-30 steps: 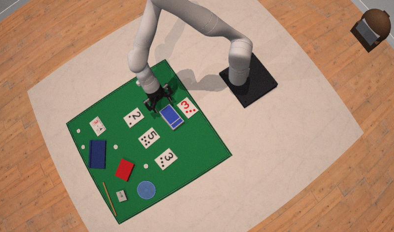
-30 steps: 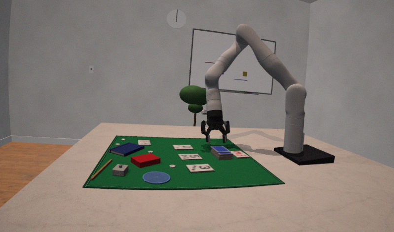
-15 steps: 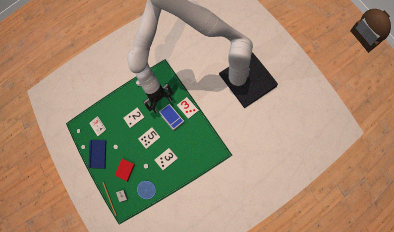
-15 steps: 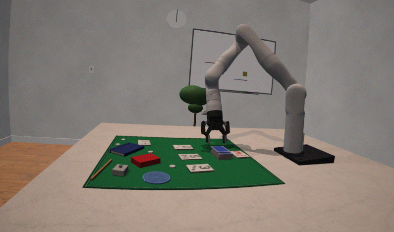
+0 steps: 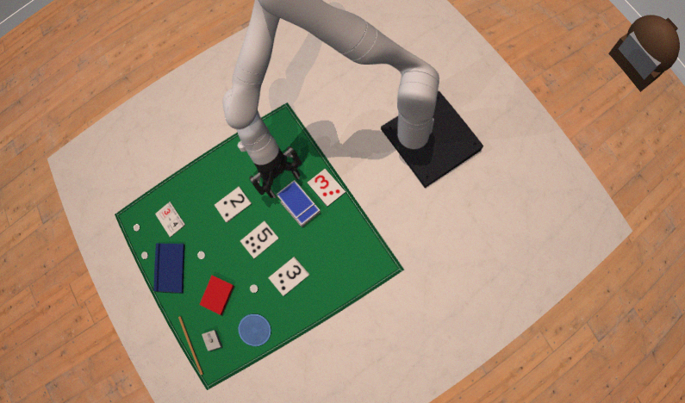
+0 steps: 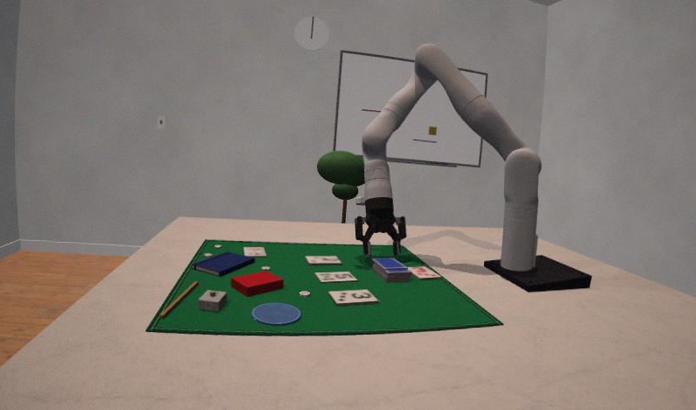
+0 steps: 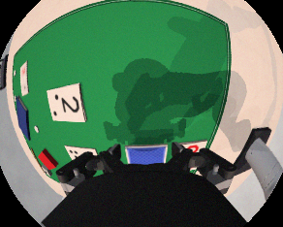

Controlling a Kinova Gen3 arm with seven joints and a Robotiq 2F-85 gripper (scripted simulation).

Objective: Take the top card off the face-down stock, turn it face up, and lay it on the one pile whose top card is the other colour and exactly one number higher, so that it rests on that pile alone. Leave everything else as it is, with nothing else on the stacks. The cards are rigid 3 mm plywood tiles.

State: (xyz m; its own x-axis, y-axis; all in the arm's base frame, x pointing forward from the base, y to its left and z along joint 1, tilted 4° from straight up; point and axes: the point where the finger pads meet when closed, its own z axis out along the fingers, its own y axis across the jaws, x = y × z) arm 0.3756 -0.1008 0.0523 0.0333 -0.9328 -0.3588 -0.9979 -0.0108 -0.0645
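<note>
The card is 5 cm to the left of my hand and 2 cm below it. The rest, counted from my hand: book: 41 cm ahead, 4 cm below, 3 cm to the right; then green mat: 18 cm ahead, 5 cm below, 4 cm to the left; then red box: 33 cm ahead, 12 cm to the left, 3 cm below.
</note>
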